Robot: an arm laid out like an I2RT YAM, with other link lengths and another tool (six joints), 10 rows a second.
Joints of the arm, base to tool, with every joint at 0 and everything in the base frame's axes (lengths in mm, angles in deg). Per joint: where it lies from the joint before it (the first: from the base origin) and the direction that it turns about. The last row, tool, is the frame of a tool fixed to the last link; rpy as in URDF.
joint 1: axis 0 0 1 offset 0 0 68
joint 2: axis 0 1 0 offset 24.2 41.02 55.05
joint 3: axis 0 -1 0 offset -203.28 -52.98 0
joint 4: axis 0 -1 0 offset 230.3 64.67 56.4
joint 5: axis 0 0 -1 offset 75.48 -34.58 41.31
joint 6: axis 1 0 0 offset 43.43 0 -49.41
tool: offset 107 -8 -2 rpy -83.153 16.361 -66.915
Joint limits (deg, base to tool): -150..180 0..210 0..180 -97..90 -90..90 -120..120
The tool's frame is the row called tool.
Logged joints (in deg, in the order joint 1, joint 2, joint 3, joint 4, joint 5, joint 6), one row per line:
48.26 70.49 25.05 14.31 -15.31 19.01
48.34 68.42 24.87 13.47 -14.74 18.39
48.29 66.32 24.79 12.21 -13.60 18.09
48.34 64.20 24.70 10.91 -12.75 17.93
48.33 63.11 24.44 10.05 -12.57 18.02
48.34 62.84 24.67 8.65 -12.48 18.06
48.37 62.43 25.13 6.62 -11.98 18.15
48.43 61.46 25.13 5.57 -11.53 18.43
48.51 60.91 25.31 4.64 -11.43 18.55
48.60 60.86 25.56 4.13 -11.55 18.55
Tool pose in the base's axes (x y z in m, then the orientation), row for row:
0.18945 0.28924 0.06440 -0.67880 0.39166 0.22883 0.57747
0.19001 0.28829 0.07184 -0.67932 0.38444 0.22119 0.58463
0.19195 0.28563 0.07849 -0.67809 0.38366 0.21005 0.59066
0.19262 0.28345 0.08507 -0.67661 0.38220 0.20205 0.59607
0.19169 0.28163 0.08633 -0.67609 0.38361 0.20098 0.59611
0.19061 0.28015 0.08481 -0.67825 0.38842 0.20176 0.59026
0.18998 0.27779 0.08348 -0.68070 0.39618 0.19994 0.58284
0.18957 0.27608 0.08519 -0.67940 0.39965 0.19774 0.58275
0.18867 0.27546 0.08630 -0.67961 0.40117 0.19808 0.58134
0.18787 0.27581 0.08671 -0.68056 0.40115 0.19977 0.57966
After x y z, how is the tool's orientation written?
As a quaternion, x y z w.
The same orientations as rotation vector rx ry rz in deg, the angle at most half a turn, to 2 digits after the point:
-91.01 52.51 30.68
-90.80 51.39 29.57
-90.41 51.16 28.01
-90.02 50.85 26.88
-89.95 51.03 26.74
-90.45 51.80 26.91
-91.06 53.00 26.75
-90.89 53.46 26.45
-90.97 53.70 26.51
-91.16 53.73 26.76

